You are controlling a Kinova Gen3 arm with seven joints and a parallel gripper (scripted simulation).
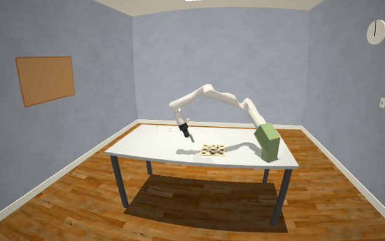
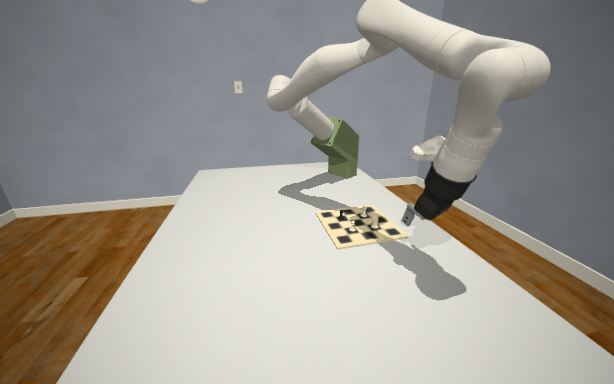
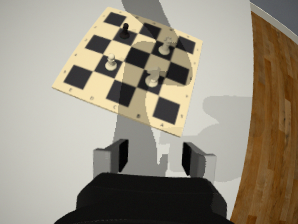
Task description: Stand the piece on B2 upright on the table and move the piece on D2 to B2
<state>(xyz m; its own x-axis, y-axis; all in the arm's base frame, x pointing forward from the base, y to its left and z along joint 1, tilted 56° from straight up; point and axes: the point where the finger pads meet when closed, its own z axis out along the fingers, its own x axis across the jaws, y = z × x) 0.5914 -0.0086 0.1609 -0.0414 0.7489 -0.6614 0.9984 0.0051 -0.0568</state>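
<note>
My hand is 210 mm past the pale piece, 100 mm above it and 40 mm to the right of it. From my hand the other things lie so: small chessboard: 190 mm behind, 120 mm below, 10 mm to the right; black piece: 240 mm behind, 100 mm below, 40 mm to the right.
</note>
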